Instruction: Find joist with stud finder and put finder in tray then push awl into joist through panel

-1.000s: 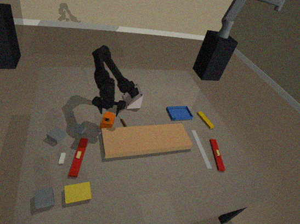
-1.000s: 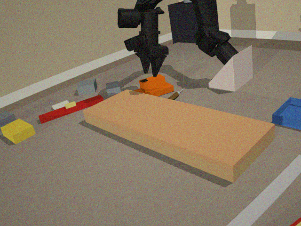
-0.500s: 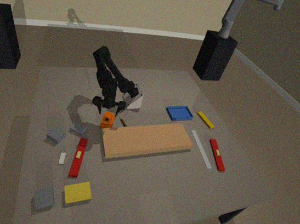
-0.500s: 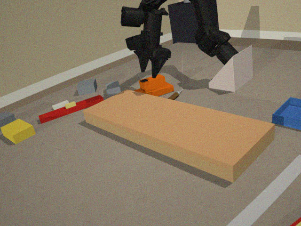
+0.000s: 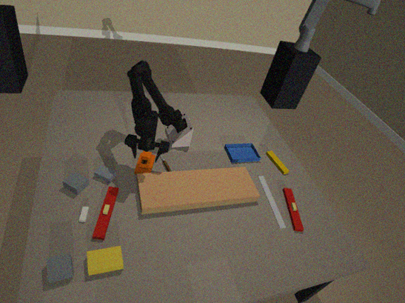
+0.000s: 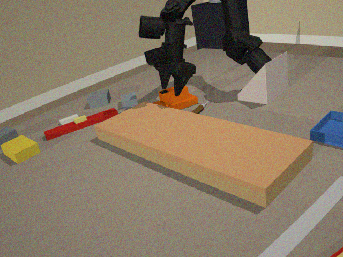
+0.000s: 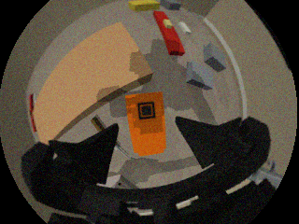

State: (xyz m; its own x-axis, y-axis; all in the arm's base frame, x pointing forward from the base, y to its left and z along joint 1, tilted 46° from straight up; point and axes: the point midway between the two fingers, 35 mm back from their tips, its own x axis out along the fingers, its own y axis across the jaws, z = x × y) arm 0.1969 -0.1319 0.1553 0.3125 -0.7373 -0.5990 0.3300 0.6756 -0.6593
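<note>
My gripper tip is now 1 cm above the orange stud finder. Also, from my gripper tip: small white piece: 23 cm ahead, 25 cm to the right, 4 cm below; then awl: 2 cm behind, 10 cm to the left, 4 cm below; then yellow block: 42 cm ahead, 18 cm to the right, 3 cm below.
</note>
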